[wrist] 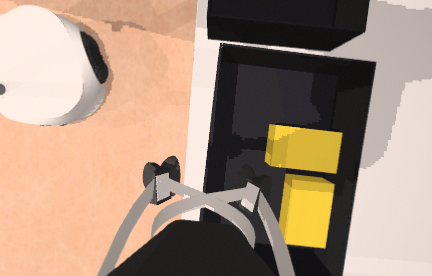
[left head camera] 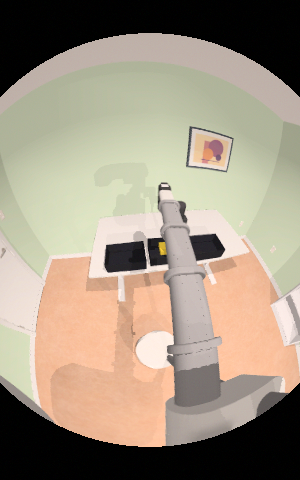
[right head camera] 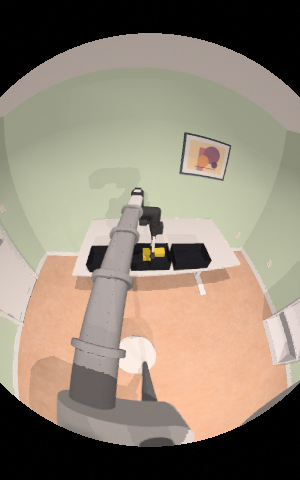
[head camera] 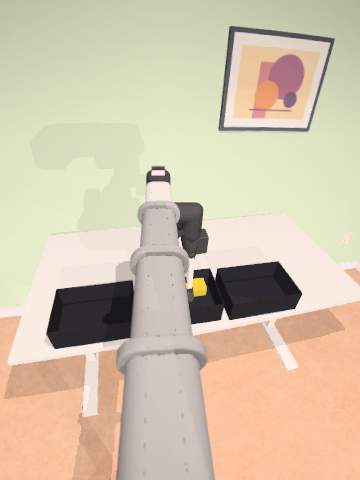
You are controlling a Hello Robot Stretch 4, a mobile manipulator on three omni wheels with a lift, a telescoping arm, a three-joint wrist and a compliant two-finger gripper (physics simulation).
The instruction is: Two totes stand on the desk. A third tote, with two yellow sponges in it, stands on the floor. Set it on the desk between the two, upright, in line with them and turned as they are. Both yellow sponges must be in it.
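The third tote [head camera: 209,313] [right head camera: 162,266] [wrist: 277,95] is black and stands upright on the desk [head camera: 295,250] [wrist: 395,200], between the left tote [head camera: 92,327] [left head camera: 125,260] and the right tote [head camera: 260,302] [right head camera: 192,260]. It looks roughly in line with them and turned alike, with narrow gaps. Two yellow sponges [wrist: 310,150] [wrist: 307,215] lie inside it; they also show in the right head view. My gripper [wrist: 208,176] [right head camera: 153,255] is open and empty. In the wrist view its fingertips are apart on either side of the tote's front wall, seemingly above it. The arm hides part of the totes.
A white round body [left head camera: 155,350] [right head camera: 137,355] [wrist: 40,65] is on the floor in front of the desk. The green wall with a framed picture [head camera: 275,80] rises behind the desk. A white unit [right head camera: 285,330] stands at the far right.
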